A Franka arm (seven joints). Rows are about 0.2 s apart.
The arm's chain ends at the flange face. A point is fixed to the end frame.
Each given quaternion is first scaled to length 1.
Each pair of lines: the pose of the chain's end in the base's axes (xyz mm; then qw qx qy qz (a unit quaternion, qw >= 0)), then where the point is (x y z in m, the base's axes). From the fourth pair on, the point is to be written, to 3 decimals.
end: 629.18 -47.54 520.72 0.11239 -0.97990 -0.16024 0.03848
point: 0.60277 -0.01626 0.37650
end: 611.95 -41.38 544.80 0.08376 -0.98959 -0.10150 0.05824
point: 0.58256 -0.01700 0.39982
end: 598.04 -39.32 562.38 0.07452 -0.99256 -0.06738 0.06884
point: 0.56664 -0.01657 0.41756
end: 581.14 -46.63 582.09 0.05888 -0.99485 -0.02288 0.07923
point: 0.548 -0.027 0.437
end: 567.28 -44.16 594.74 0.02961 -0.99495 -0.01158 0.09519
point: 0.530 -0.033 0.450
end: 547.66 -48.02 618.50 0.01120 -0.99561 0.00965 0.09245
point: 0.511 -0.041 0.473
